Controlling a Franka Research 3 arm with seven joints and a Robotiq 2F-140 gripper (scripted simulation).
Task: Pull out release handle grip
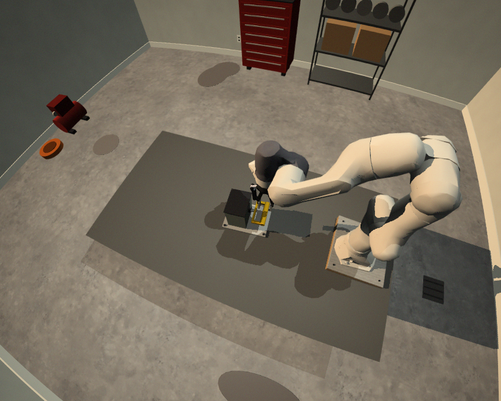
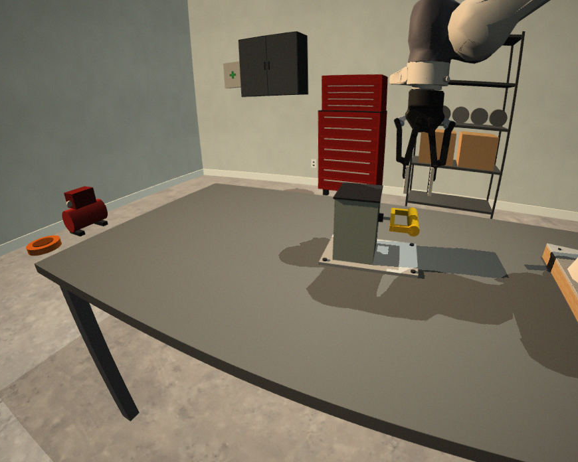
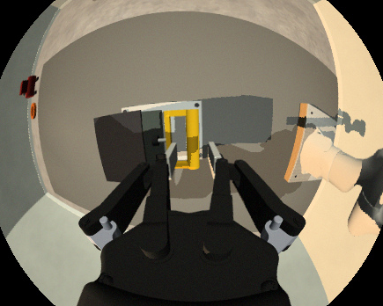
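The baseplate is 200 mm below my hand, 90 mm ahead of it and 20 mm to the left of it.
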